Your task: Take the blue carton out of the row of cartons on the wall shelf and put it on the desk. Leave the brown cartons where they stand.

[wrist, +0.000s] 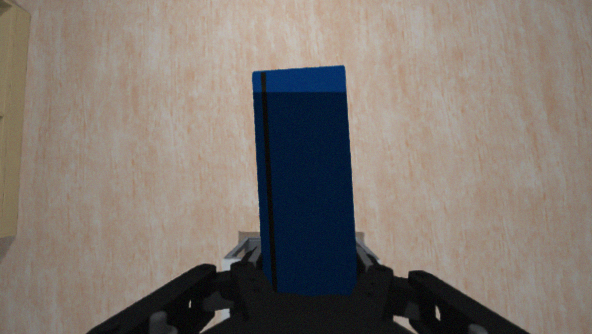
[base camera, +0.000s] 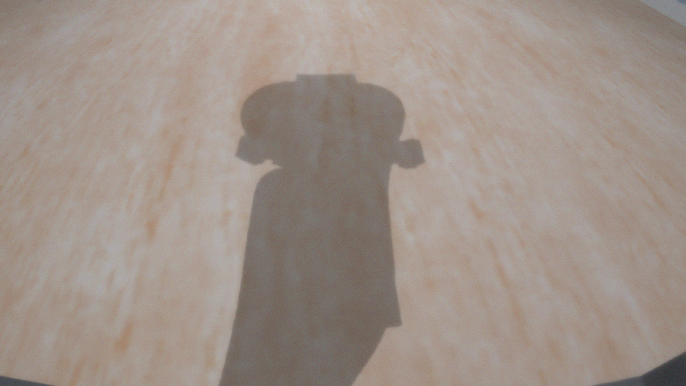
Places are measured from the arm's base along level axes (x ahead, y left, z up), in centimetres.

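Pixels of known places: gripper, fingertip midpoint: (wrist: 308, 258).
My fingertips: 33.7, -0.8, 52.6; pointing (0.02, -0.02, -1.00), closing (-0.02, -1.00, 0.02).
Behind a point stands the place of what it marks, as x, y, z.
The blue carton (wrist: 307, 185) {39.1, -0.7, 55.4} is held upright in the middle of the wrist view, with a thin black stripe along its left side. A lighter blue band shows along its far end. My gripper (wrist: 308, 258) {33.7, -0.8, 52.6} is shut on the blue carton, with one finger at each side of its near end. The carton is held above the floor. The brown cartons, the wall shelf and the desk cannot be made out in these views.
Wood-patterned floor (base camera: 525, 200) {43.0, -27.5, -39.7} (wrist: 450, 150) {55.1, -74.7, -39.7} spreads below. A dark shadow of the arm and gripper (base camera: 320, 225) falls on it in the base view. A tan wooden piece of furniture (wrist: 19, 125) {70.0, 149.3, -38.2}, unidentified, shows at the left edge of the wrist view.
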